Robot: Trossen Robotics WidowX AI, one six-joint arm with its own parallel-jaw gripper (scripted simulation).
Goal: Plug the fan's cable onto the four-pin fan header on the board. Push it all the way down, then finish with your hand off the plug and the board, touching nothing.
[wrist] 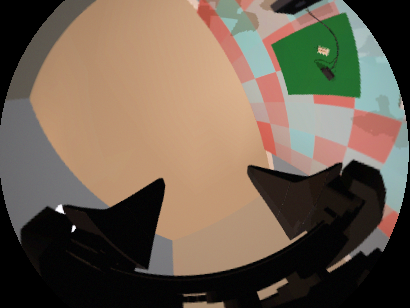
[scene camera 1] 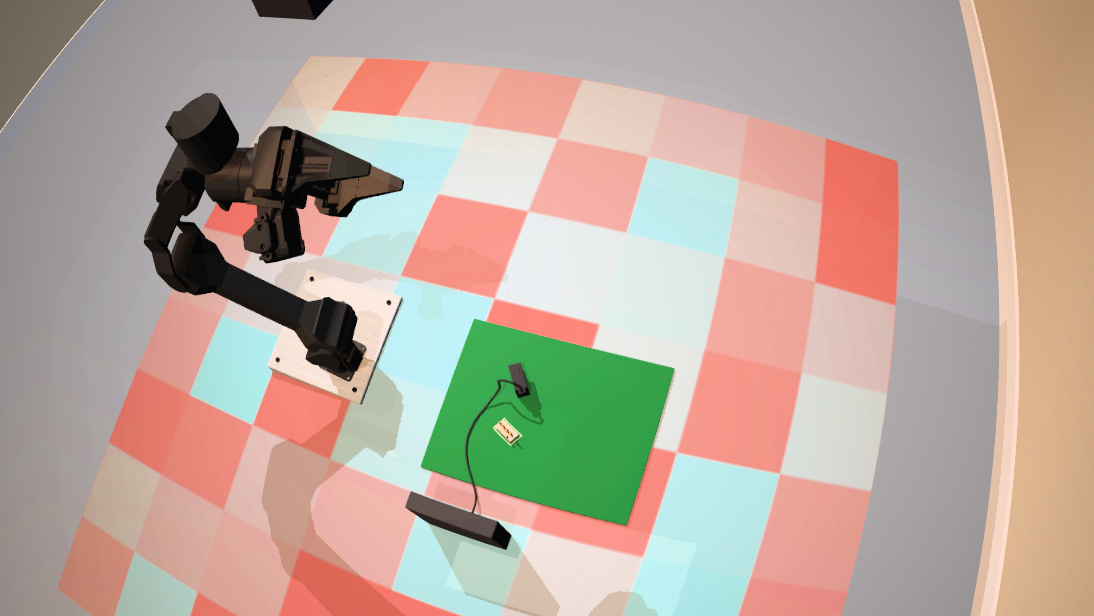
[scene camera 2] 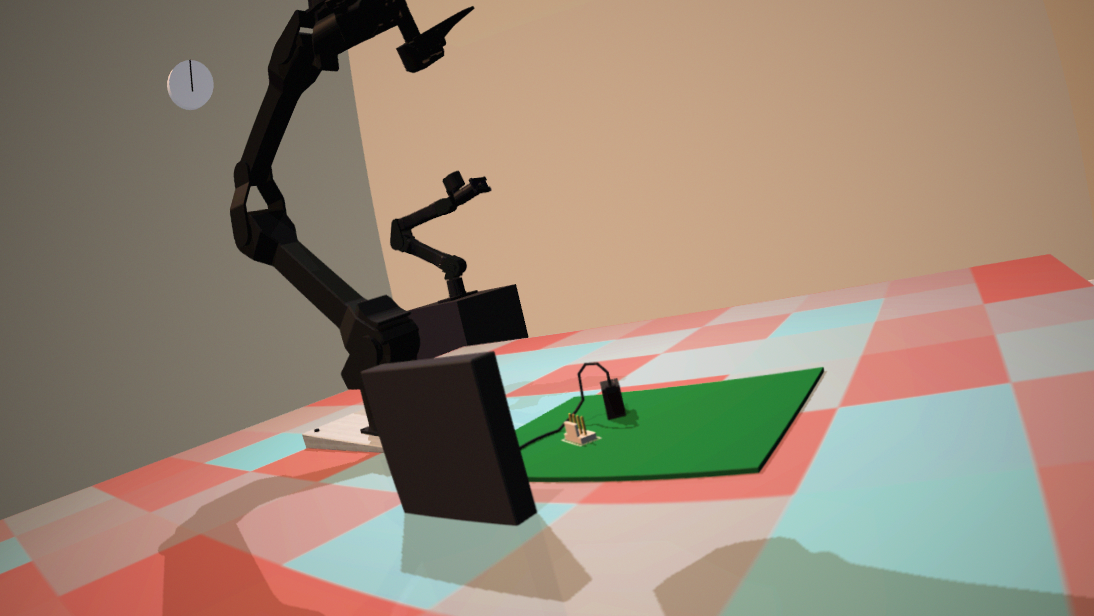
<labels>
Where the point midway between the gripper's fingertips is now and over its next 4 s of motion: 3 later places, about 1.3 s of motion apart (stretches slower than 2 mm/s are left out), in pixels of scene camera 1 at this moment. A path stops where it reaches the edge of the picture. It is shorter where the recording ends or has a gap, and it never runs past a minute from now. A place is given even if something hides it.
My gripper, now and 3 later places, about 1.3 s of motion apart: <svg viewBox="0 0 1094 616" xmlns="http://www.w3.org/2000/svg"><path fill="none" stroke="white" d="M387 177L515 368L519 382L520 366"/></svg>
</labels>
